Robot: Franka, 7 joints.
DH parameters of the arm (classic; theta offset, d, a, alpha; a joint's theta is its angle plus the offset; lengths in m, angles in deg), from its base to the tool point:
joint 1: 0 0.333 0 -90
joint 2: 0 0 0 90
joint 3: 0 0.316 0.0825 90
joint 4: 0 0 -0.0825 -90
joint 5: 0 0.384 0 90
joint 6: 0 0 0.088 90
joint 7: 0 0.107 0 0
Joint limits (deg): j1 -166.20..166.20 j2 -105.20..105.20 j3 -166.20..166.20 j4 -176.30..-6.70 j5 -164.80..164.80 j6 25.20..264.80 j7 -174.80..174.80
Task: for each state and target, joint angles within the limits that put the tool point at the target. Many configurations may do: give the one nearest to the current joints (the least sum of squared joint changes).
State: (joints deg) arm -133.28 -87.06 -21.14 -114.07 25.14 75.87 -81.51
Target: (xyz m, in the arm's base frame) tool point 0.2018 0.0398 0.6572
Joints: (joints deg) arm -129.29 -105.20 9.56 -125.11 30.51 48.43 -81.51
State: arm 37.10 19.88 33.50 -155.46 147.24 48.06 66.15
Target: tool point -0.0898 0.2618 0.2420
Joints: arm 44.10 25.09 37.42 -176.30 125.73 40.47 66.15
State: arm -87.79 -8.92 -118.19 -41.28 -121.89 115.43 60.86
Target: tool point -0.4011 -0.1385 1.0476
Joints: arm -77.34 12.75 -100.18 -53.48 -122.33 122.95 60.86
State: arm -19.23 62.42 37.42 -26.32 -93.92 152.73 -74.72
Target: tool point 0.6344 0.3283 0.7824
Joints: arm 6.06 44.26 48.56 -33.70 -95.15 161.62 -74.72
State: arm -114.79 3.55 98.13 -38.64 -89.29 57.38 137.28
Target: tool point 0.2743 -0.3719 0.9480
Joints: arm -106.19 16.87 95.83 -48.36 -90.13 74.26 137.28
